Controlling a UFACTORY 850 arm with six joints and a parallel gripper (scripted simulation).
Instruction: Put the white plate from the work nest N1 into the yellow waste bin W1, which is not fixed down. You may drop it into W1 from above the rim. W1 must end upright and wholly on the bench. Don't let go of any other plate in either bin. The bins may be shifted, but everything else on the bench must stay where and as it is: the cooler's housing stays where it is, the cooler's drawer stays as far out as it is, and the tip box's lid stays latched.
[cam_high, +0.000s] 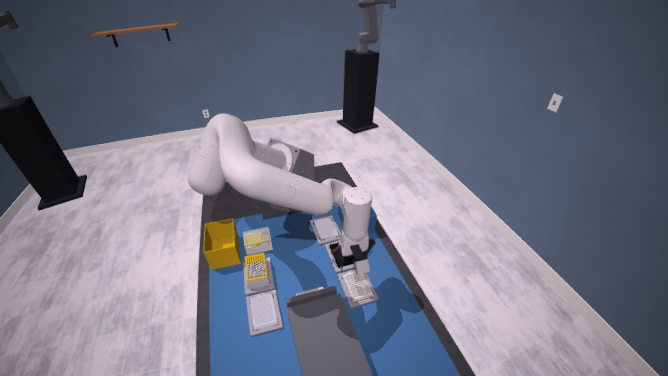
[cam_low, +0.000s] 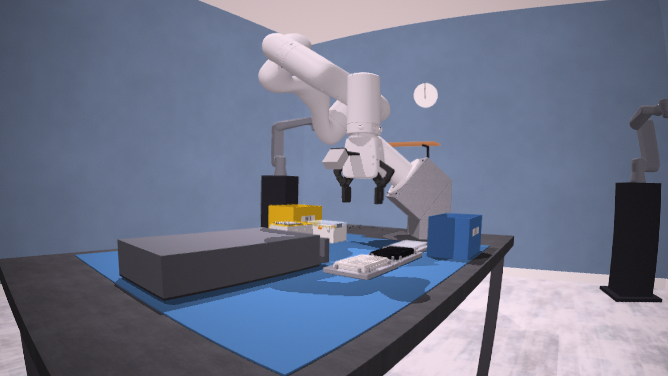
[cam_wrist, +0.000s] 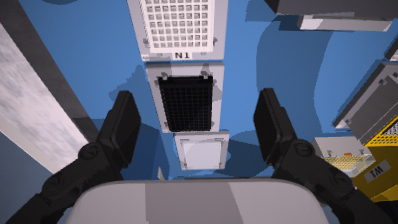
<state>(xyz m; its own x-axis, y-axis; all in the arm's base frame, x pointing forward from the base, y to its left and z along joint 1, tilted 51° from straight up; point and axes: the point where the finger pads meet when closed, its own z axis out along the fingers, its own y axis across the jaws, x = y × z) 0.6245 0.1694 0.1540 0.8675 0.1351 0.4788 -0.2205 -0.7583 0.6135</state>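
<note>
Now: hand 3 cm short of the white plate, 2 cm to the right of it and 15 cm above it. Round my hand: grey work nest 3 cm ahead, 2 cm to the left, 17 cm below; blue bin 28 cm behind, 23 cm to the left, 13 cm below; black plate 14 cm behind, 6 cm to the left, 15 cm below.
</note>
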